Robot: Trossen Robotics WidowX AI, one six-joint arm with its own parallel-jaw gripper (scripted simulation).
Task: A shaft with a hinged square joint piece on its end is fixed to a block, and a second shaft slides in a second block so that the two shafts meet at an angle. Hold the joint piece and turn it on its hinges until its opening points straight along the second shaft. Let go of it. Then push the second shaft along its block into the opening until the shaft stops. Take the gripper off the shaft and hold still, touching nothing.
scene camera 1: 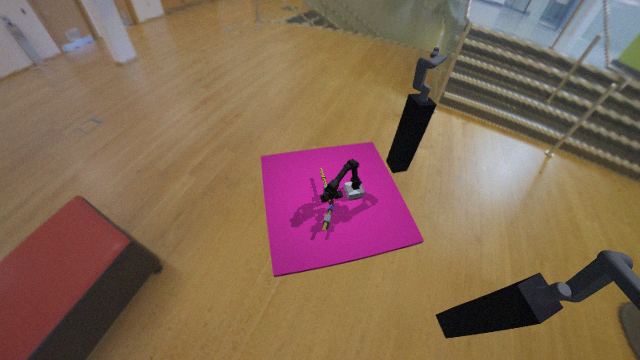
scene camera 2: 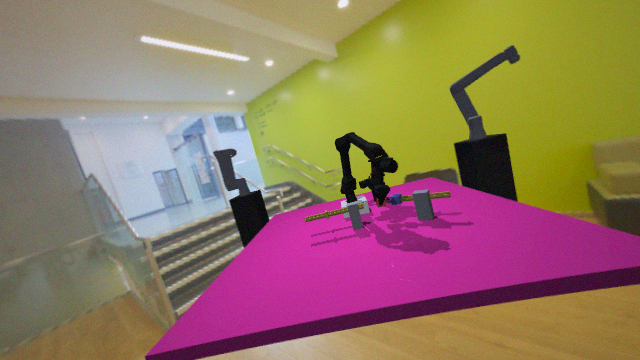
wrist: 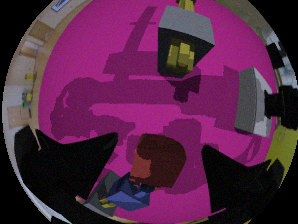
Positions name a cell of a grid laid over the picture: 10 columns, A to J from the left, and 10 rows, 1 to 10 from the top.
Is the gripper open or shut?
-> Open.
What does the gripper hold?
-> Nothing.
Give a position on a dark red square joint piece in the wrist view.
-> F8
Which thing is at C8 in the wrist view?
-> The gripper.
